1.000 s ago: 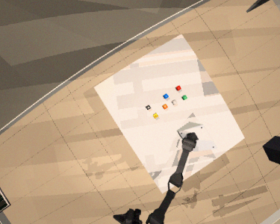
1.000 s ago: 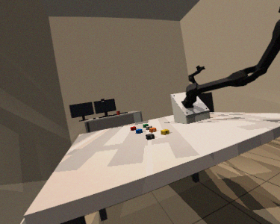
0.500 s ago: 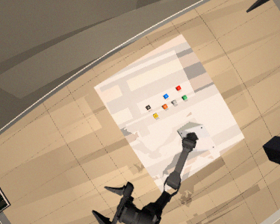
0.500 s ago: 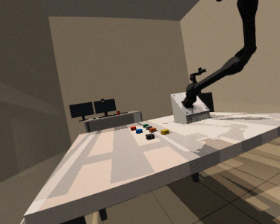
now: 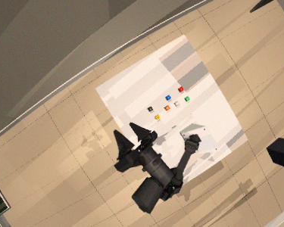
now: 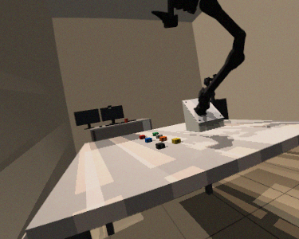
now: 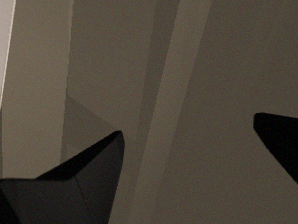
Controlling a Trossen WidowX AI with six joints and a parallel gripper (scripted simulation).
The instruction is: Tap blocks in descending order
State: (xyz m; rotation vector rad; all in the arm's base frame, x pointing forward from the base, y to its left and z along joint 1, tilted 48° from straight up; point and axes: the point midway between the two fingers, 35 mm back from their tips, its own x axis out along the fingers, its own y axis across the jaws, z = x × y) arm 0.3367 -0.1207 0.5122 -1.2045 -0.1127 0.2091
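Now: the orange block 540 mm below my gripper tip, 270 mm to the right of it and 70 mm behind it. Also, from my gripper tip: yellow block (540 mm below, 160 mm to the right, 100 mm behind); black block (540 mm below, 150 mm to the right, 10 mm behind); blue block (540 mm below, 330 mm to the right, 10 mm behind).
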